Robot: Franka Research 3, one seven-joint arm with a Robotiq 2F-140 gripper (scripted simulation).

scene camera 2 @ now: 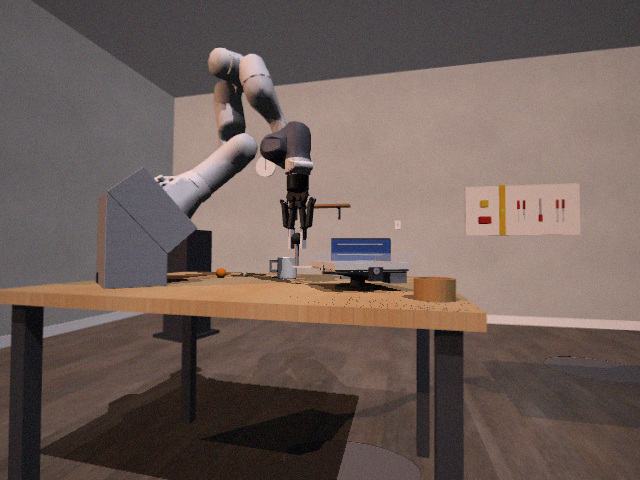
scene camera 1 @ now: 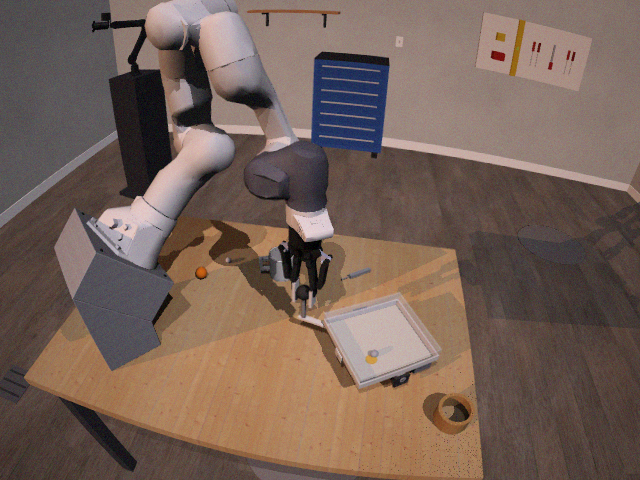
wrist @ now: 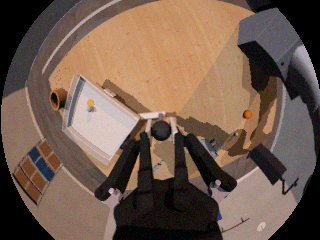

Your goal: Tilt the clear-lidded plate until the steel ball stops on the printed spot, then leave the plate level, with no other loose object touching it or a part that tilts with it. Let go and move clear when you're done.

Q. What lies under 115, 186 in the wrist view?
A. My gripper.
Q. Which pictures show my gripper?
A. Scene camera 2, scene camera 1 and the wrist view: all of them.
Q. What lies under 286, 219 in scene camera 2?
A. My gripper.
